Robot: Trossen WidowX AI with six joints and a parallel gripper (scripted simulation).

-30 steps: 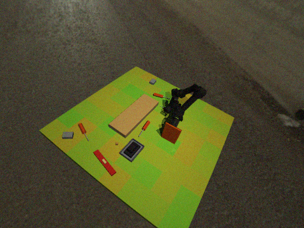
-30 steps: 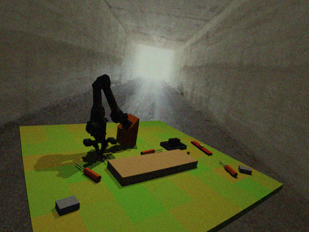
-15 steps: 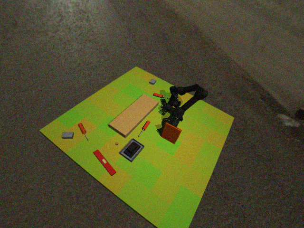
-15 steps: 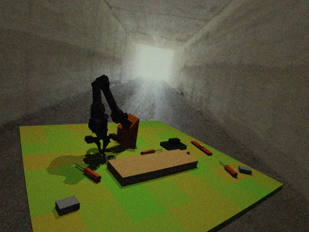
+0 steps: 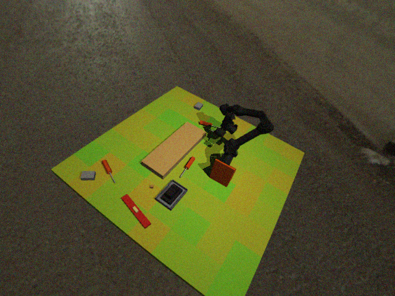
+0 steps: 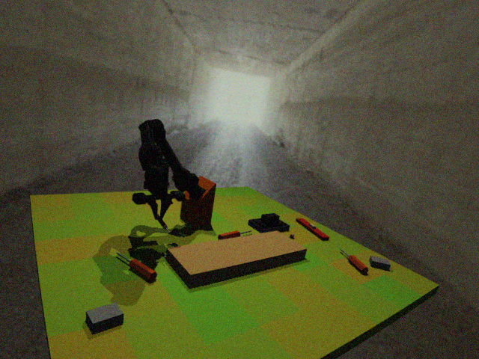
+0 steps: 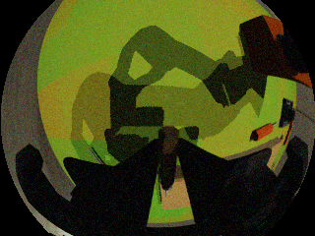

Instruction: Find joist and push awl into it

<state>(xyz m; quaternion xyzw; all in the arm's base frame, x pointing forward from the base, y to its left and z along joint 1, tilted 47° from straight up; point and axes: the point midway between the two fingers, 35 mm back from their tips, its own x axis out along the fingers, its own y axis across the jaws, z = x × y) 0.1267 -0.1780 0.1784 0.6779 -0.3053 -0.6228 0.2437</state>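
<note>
Now: the awl 6 cm ahead of my gripper tip and 1 cm to the right of it. The rest, counted from my gripper tip: grey tray: 56 cm to the left, 8 cm below, 6 cm ahead; then tan cube: 58 cm to the left, 19 cm ahead, 9 cm below; then stud finder: 54 cm to the left, 5 cm below, 5 cm ahead.
</note>
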